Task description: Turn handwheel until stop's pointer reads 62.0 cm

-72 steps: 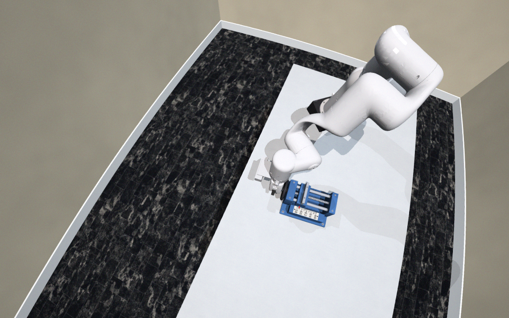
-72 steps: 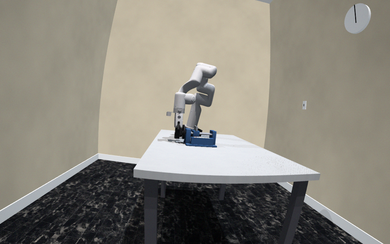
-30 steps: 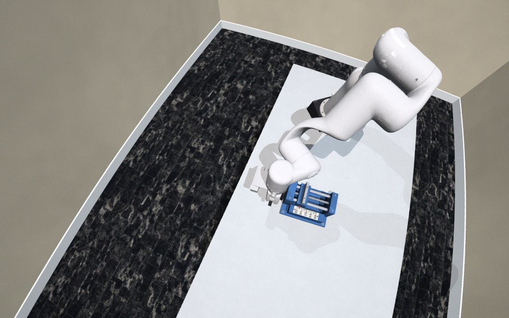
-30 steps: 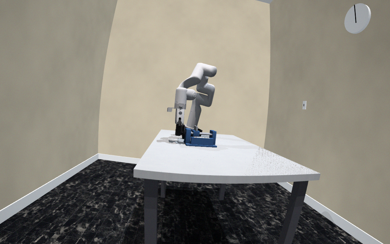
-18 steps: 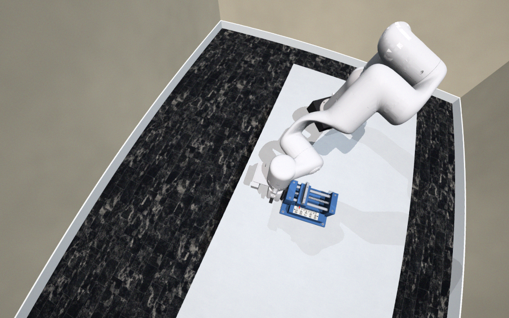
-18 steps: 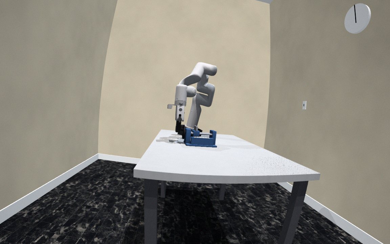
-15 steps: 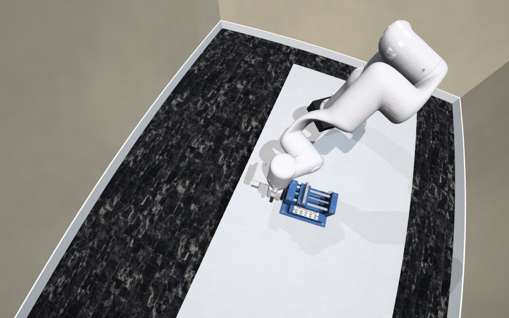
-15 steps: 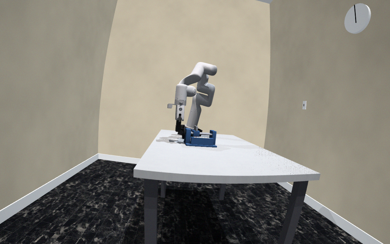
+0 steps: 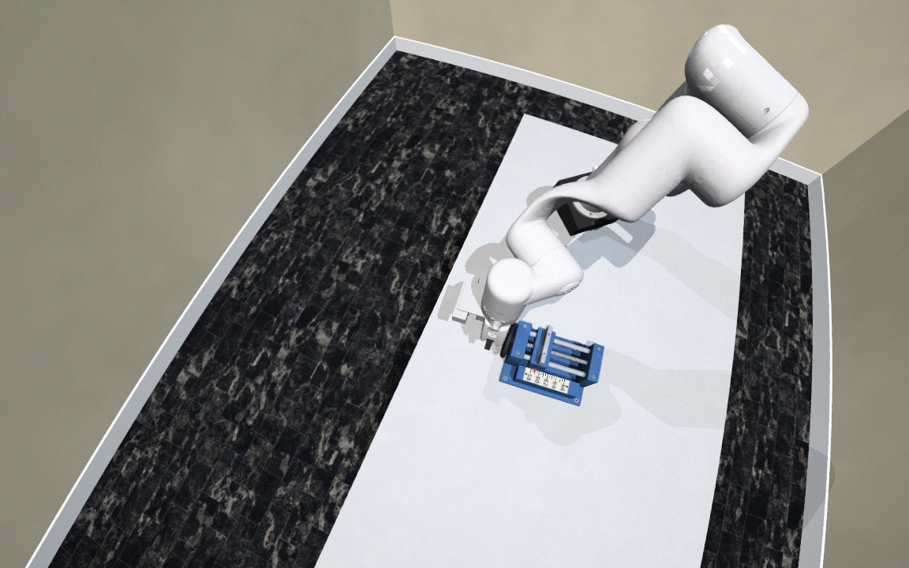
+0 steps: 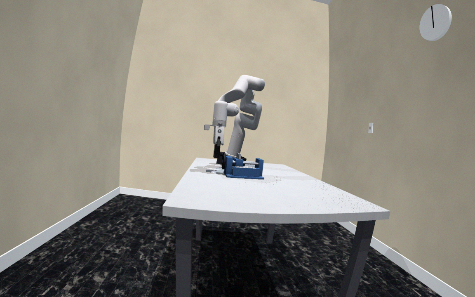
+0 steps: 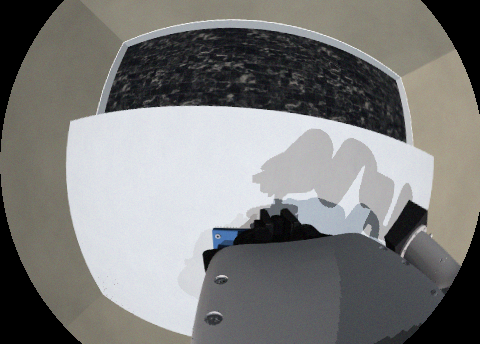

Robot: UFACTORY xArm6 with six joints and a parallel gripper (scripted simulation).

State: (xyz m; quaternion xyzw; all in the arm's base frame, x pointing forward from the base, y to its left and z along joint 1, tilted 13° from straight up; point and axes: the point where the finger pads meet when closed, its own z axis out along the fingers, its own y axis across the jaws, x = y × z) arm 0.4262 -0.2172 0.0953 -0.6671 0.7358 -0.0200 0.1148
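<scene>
My hand is 2 cm to the right of the handwheel and 1 cm above it. Round my hand: stop (12 cm to the left, 2 cm below, 2 cm ahead).
</scene>
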